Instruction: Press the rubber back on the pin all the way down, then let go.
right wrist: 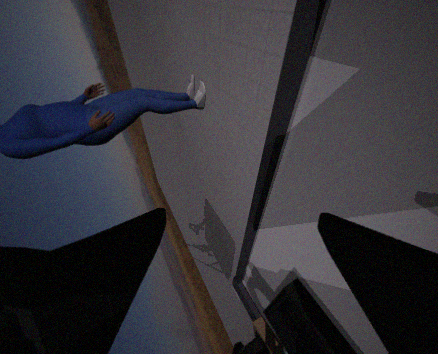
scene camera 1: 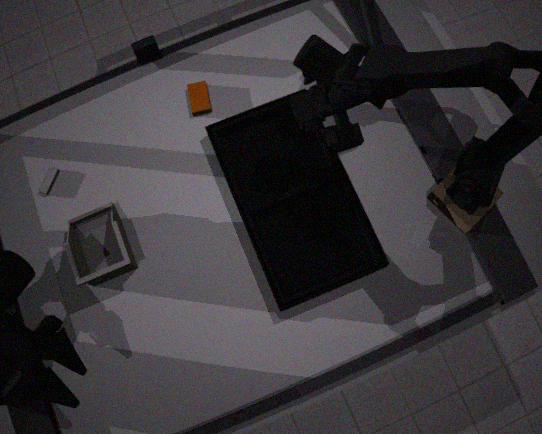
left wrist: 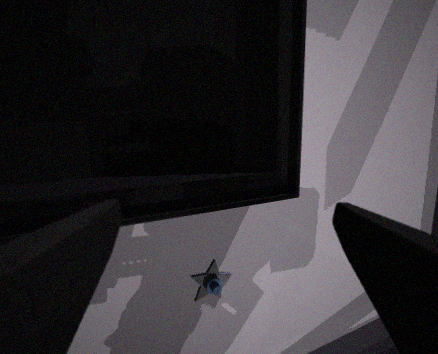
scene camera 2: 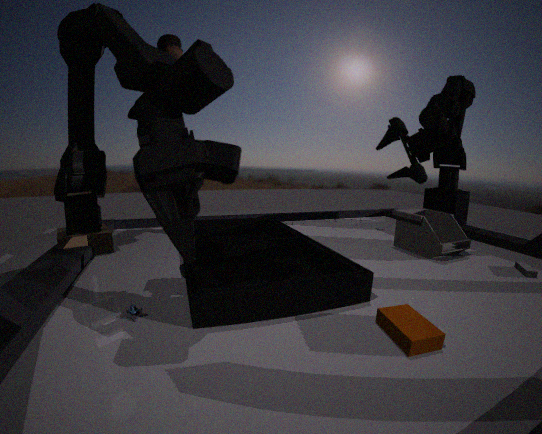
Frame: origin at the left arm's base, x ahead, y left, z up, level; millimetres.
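Where they show: left gripper, fingertip midpoint: [left wrist: 229, 211] [scene camera 2: 190, 261]; right gripper, fingertip midpoint: [right wrist: 241, 217] [scene camera 1: 81, 388] [scene camera 2: 381, 163]; left arm's base, link origin: [right wrist: 263, 345] [scene camera 1: 468, 192] [scene camera 2: 82, 230]; right arm's base, link origin: [scene camera 2: 447, 190].
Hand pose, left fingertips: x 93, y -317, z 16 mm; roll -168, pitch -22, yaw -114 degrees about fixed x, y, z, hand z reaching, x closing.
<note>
Each offset is from my left fingertips to the top centre of the thing. "spot": to the spot under its first point.
The pin @(69 mm back, 12 mm left, 45 mm down) [left wrist: 203, 282] is a small dark star on the pale table in the left wrist view. The small blue rubber back @(spot: 65 mm back, 13 mm left, 45 mm down) [left wrist: 214, 286] [scene camera 2: 133, 310] shows at the star's centre; how far down it sits cannot be told. In scene camera 1 the pin does not show. My left gripper [left wrist: 229, 211] is open and empty, pointing down, its fingers on either side of the view and the pin between and below their tips. In scene camera 2 it hangs beside the near left corner of the black tray. My right gripper [scene camera 1: 80, 388] [scene camera 2: 384, 163] [right wrist: 241, 217] is open and empty, raised far from the pin.
The large black tray @(142 mm ahead, 91 mm left, 16 mm down) [scene camera 1: 247, 218] [scene camera 2: 280, 300] [left wrist: 295, 100] lies right beside the pin. An orange block @(133 mm ahead, 191 mm right, 38 mm down) [scene camera 1: 199, 98] [scene camera 2: 410, 330], a grey open bin @(spot: 426 mm ahead, 46 mm right, 21 mm up) [scene camera 1: 122, 239] [scene camera 2: 417, 237] and a small pale piece @(470 mm ahead, 276 mm right, 44 mm down) [scene camera 1: 50, 182] [scene camera 2: 526, 270] lie beyond. A person in blue [right wrist: 75, 120] stands off the table.
</note>
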